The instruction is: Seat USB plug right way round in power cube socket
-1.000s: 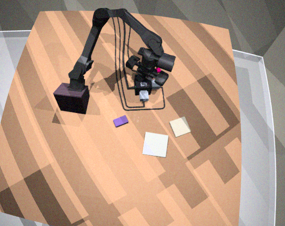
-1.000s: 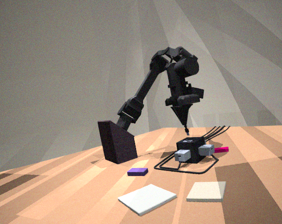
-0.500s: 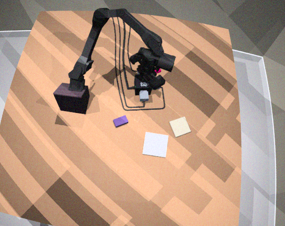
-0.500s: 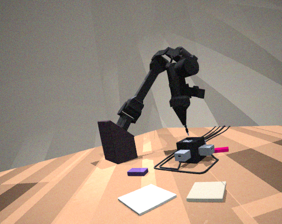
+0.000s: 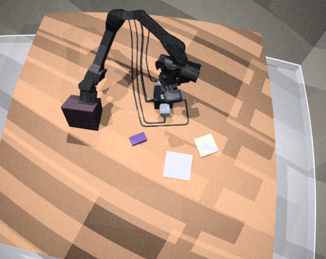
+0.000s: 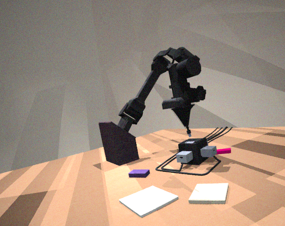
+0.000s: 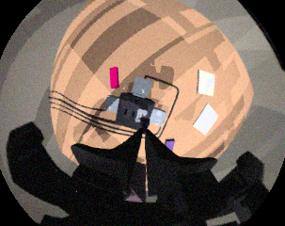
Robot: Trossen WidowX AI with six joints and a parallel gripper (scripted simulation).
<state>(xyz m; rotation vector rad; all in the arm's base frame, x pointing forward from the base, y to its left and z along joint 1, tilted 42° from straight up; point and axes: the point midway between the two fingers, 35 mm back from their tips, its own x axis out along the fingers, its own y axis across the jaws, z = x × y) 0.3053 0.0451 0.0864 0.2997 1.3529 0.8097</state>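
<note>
The grey USB plug lies 20 mm below my gripper tip. Also, from my gripper tip: purple block 170 mm to the right, 130 mm below, 80 mm behind; USB socket 70 mm below, 10 mm to the left; pink block 130 mm to the left, 130 mm below, 50 mm ahead.
</note>
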